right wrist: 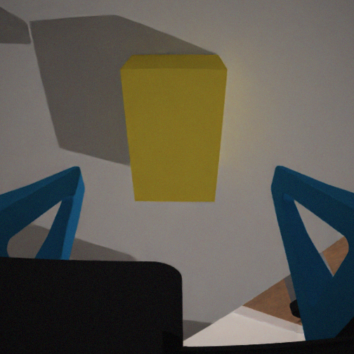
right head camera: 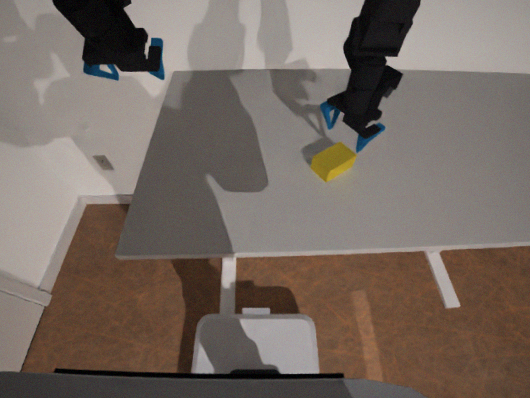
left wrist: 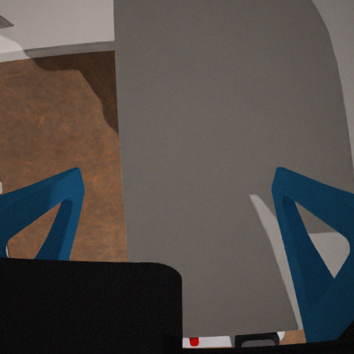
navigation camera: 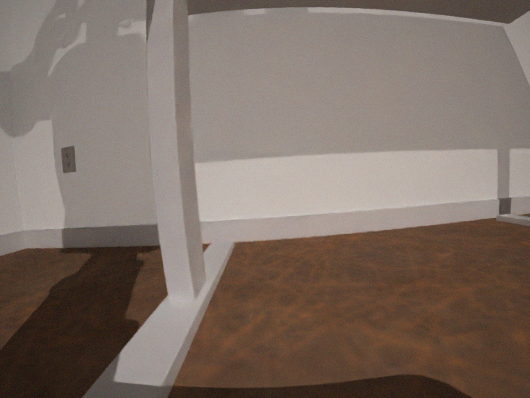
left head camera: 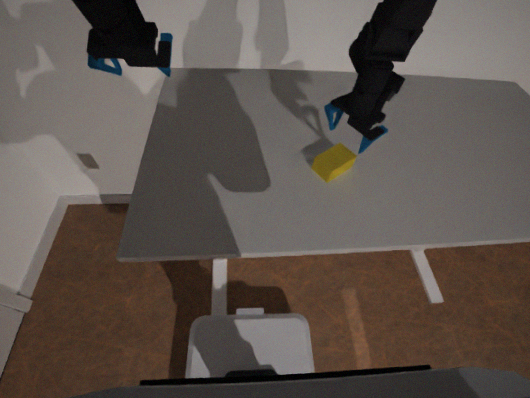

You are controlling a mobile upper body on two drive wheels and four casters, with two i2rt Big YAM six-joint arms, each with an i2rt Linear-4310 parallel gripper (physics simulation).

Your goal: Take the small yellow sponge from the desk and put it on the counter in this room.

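Places are measured from the left arm's base along level axes (x right, y back, z down), in millimetres.
Where they show: left gripper, between the fingertips: (right head camera: 140,77) (left head camera: 145,73); right gripper, between the fingertips: (right head camera: 343,139) (left head camera: 345,140).
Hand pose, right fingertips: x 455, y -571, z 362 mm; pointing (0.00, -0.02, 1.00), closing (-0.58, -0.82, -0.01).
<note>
After its pixels a point has its place.
The yellow sponge (left head camera: 333,162) {x 432, y -546, z 415 mm} (right head camera: 333,161) {x 436, y -547, z 415 mm} (right wrist: 174,132) lies on the grey desk (left head camera: 430,200) {x 698, y -457, z 460 mm} (right head camera: 430,200) {x 686, y -457, z 460 mm} (left wrist: 215,125) (right wrist: 290,90), right of the middle in the head views. My right gripper (left head camera: 347,140) {x 455, y -571, z 362 mm} (right head camera: 345,138) {x 455, y -571, z 362 mm} (right wrist: 177,176) is open and empty, tilted, above the desk close to the sponge. In the right wrist view the sponge stands upright in the picture, centred between the two blue fingers and mostly beyond their tips. My left gripper (left head camera: 142,74) {x 1, y -597, z 214 mm} (right head camera: 137,77) {x 1, y -597, z 214 mm} (left wrist: 177,178) is open and empty, high up by the desk's far left corner. The counter does not show in any view.
A wall (left head camera: 310,30) {x 438, y -1119, z 325 mm} stands behind the desk, another at the left. White desk legs (left head camera: 427,277) (right head camera: 442,280) (navigation camera: 175,150) {x 77, y -653, z 1118 mm} reach down to the brown floor (left head camera: 85,260) {x -735, y -676, z 1410 mm} (navigation camera: 360,300) {x 384, y -665, z 1410 mm}. My pale base (left head camera: 270,340) {x 309, y -211, z 1150 mm} (right head camera: 280,340) {x 330, y -212, z 1150 mm} is in front of the desk.
</note>
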